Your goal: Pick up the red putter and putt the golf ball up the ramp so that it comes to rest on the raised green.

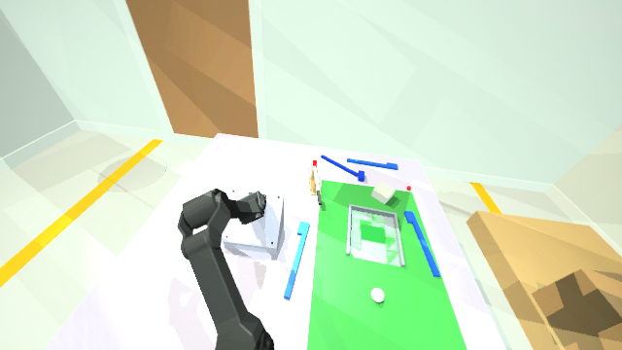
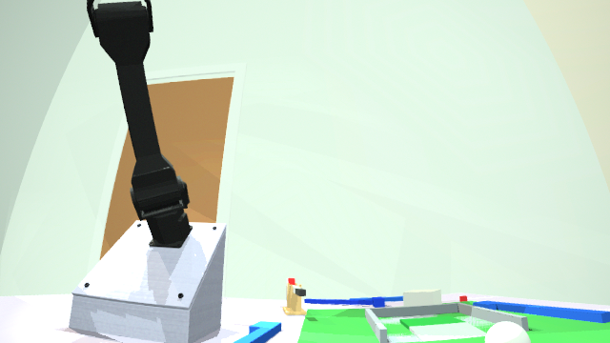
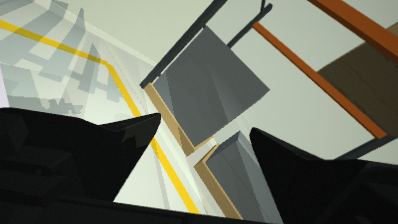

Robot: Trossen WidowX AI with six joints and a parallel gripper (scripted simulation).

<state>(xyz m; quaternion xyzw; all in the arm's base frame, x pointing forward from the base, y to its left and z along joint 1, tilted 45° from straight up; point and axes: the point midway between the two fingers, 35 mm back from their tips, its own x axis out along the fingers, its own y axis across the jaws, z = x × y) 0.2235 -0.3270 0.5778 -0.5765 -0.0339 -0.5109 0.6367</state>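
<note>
The tan piece lies 30 mm behind my gripper tip, 950 mm to the left of it and 300 mm below it. The rest, counted from my gripper tip: small red dot (470 mm ahead, 1030 mm to the left, 330 mm below); white golf ball (210 mm ahead, 460 mm to the left, 310 mm below); green mat (240 mm ahead, 640 mm to the left, 340 mm below).
</note>
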